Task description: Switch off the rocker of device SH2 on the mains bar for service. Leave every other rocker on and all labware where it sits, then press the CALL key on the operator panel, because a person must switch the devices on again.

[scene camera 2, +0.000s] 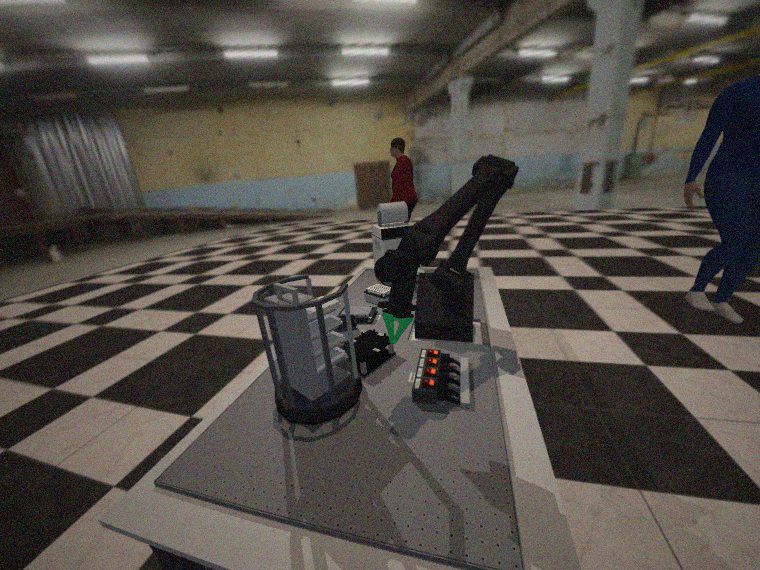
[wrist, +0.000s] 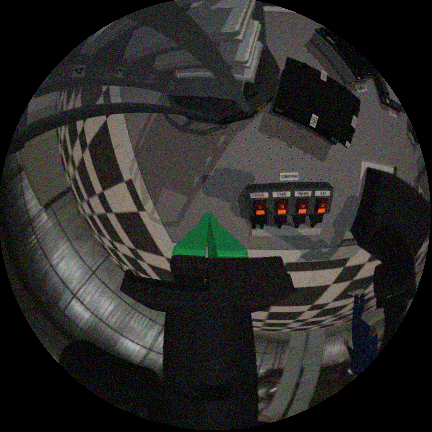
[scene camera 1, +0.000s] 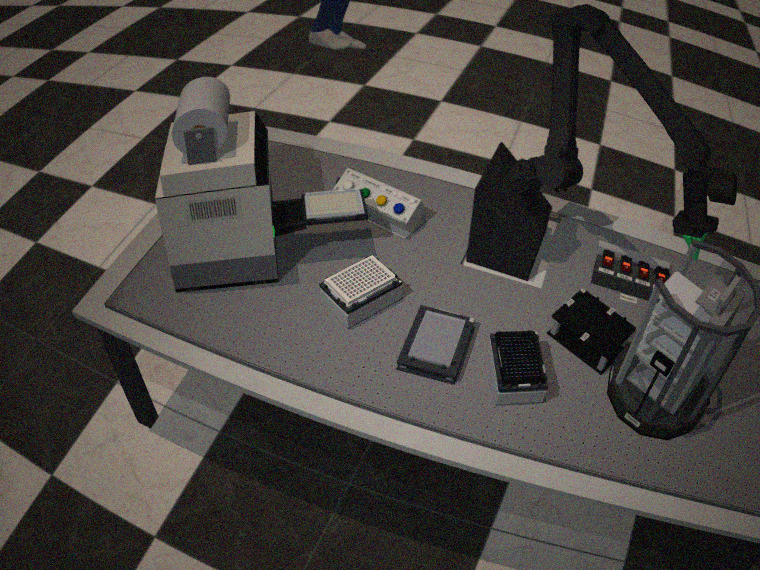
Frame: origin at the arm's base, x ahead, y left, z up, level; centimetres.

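Seen in the pictures: gripper, fingertip midpoint: point(scene camera 2: 392, 343) point(wrist: 207, 215) point(scene camera 1: 695, 259); arm's base at its link origin: point(scene camera 2: 453, 292) point(scene camera 1: 515, 182).
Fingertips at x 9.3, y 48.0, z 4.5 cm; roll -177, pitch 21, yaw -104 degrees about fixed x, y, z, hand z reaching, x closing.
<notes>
Pixels of each thing's middle, then the offset from my fingertips to it.
- SH2 rocker at the middle of its body: point(wrist: 259, 208) point(scene camera 1: 661, 278) point(scene camera 2: 428, 382) dx -7.6, dy -5.6, dz -14.9 cm
- operator panel at the middle of its body: point(scene camera 1: 378, 199) dx +0.5, dy -79.0, dz -15.3 cm
- tall caged carousel at the middle of its body: point(wrist: 178, 34) point(scene camera 1: 683, 340) point(scene camera 2: 309, 340) dx +24.1, dy +0.8, dz -1.9 cm
- black block at the middle of its body: point(scene camera 1: 592, 328) point(wrist: 319, 100) point(scene camera 2: 366, 349) dx +16.3, dy -18.9, dz -15.7 cm
- white plate at the middle of its body: point(scene camera 1: 360, 280) point(scene camera 2: 380, 289) dx +29.1, dy -68.6, dz -13.3 cm
- grey plate at the middle of its body: point(scene camera 1: 437, 338) point(scene camera 2: 356, 311) dx +33.6, dy -48.8, dz -16.4 cm
- black rack at the middle of its body: point(scene camera 1: 519, 357) point(scene camera 2: 338, 322) dx +33.4, dy -31.3, dz -13.3 cm
- large machine at the middle of its body: point(scene camera 1: 215, 178) point(scene camera 2: 395, 242) dx +31.1, dy -103.9, dz +3.3 cm
The mains bar point(scene camera 1: 621, 282) point(scene camera 2: 429, 395) point(wrist: 289, 189) carries several rockers in a row, each glowing orange. The SH2 rocker point(scene camera 1: 661, 274) point(scene camera 2: 429, 382) point(wrist: 260, 208) is at the end far from the arm base; its label is blurred in the wrist view. It is lit like the others. My gripper point(scene camera 1: 693, 250) point(scene camera 2: 394, 341) point(wrist: 207, 215) is shut and empty, its green fingertips together. It hangs above table height, and in the wrist view the tips show left of the bar's SH2 end. The operator panel point(scene camera 1: 402, 227) has white, green, yellow and blue keys; their labels are unreadable.
A tall caged carousel point(scene camera 1: 666, 417) point(scene camera 2: 317, 408) with plates stands close to the gripper. A black block point(scene camera 1: 590, 331) point(wrist: 317, 102) lies beside it. A white plate point(scene camera 1: 362, 281), a grey plate point(scene camera 1: 438, 337) and a black rack point(scene camera 1: 519, 358) sit further left. A large machine point(scene camera 1: 217, 239) holds a plate out near the panel.
</notes>
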